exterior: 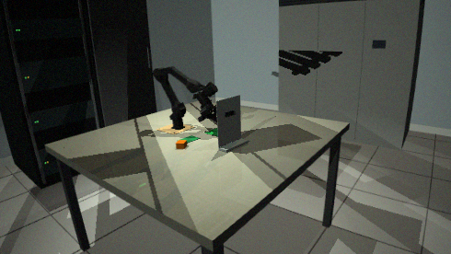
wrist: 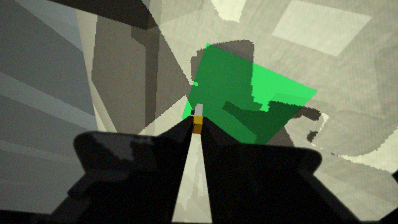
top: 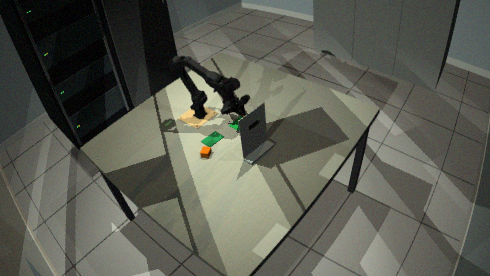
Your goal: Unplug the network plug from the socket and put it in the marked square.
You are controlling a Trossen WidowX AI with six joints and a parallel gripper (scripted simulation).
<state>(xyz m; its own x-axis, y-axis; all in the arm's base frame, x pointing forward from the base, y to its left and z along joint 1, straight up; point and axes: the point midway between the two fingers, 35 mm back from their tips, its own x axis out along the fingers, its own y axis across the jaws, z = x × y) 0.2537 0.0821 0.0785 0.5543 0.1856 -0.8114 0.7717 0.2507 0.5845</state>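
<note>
The green square lies 10 mm behind my gripper tip and 50 mm below it. The rest, counted from my gripper tip: upright panel: 180 mm ahead, 130 mm to the right, 60 mm above; orange plug: right at my gripper tip; darker green patch: 60 mm behind, 190 mm to the right, 50 mm below.
</note>
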